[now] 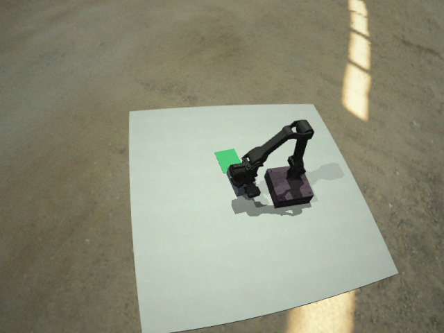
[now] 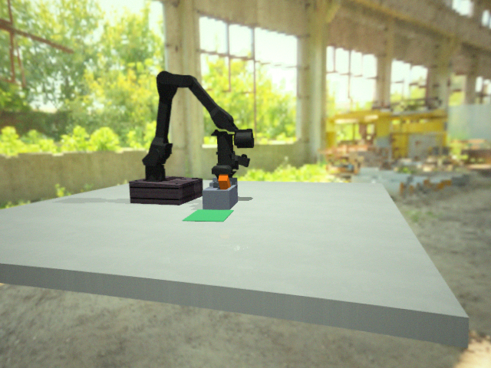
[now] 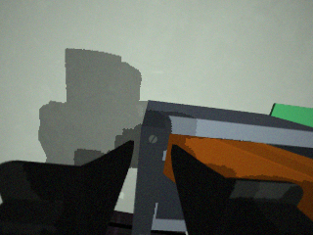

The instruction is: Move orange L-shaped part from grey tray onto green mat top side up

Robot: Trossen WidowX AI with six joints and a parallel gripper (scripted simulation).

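Now: the orange L-shaped part 5 cm to the right of my gripper tip and 1 cm above it. The rest, counted from my gripper tip: green mat (3 cm ahead, 22 cm to the right, 5 cm below).
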